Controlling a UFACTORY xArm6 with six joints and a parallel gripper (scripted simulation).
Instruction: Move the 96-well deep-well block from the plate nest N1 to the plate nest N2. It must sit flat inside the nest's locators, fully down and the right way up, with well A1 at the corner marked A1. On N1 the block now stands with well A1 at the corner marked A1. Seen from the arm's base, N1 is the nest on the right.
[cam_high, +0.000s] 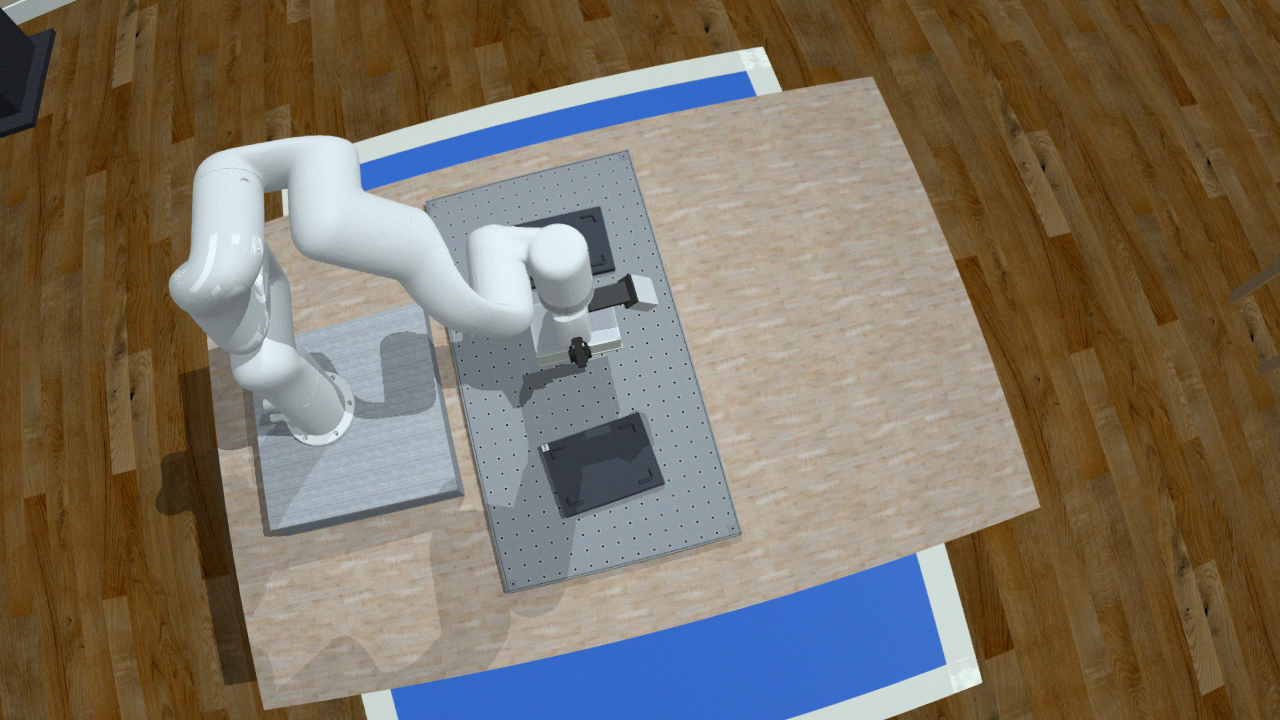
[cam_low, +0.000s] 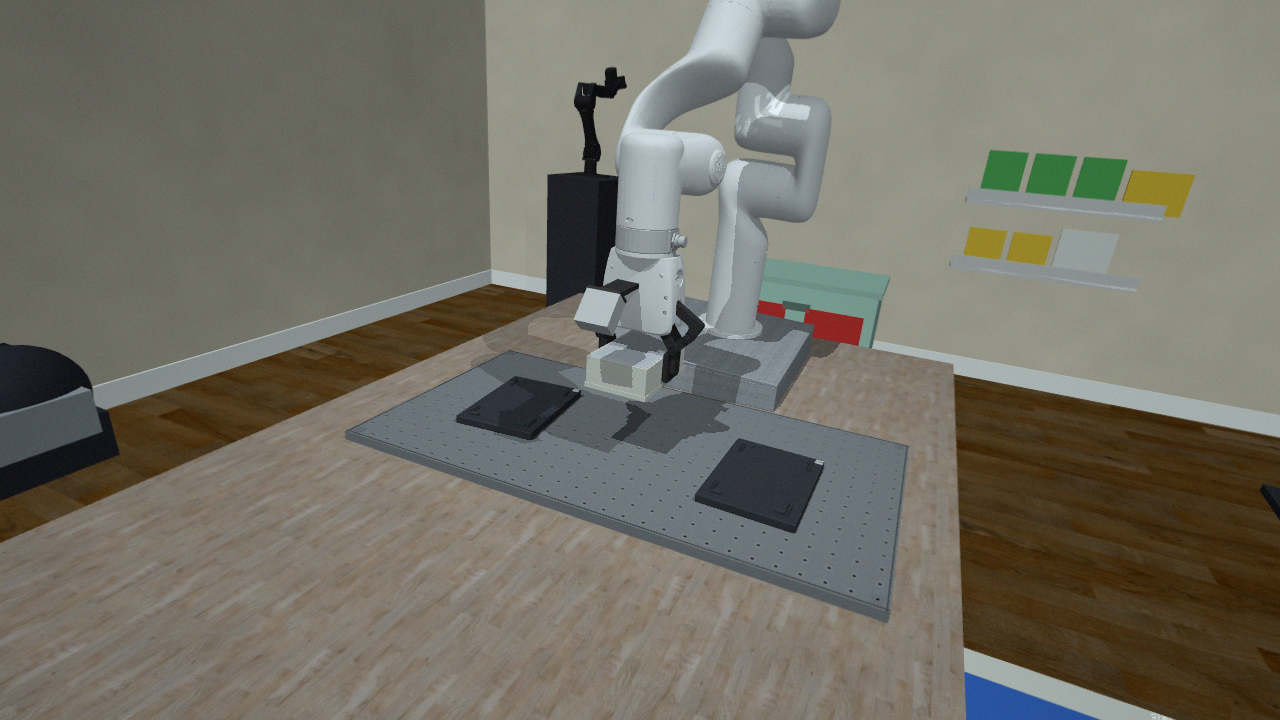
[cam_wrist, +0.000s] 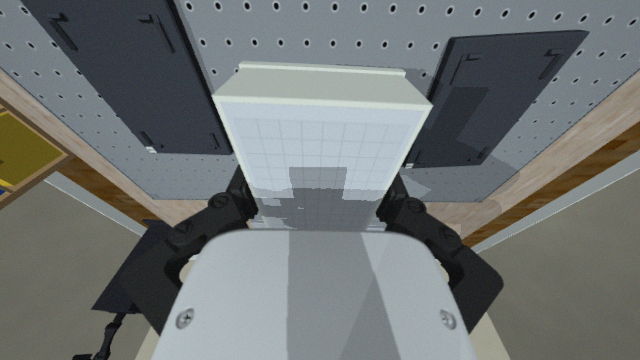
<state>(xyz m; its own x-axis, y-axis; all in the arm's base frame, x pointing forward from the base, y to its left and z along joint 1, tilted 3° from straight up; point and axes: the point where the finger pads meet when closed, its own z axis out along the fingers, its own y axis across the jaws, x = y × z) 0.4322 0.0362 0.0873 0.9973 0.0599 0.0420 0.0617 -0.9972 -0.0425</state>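
The dark plate nest N2 is 190 mm to the left of my hand, 110 mm below it and 10 mm behind it. Round my hand: white 96-well deep-well block (right at my hand); then dark plate nest N1 (190 mm to the right, 110 mm below, 10 mm ahead).
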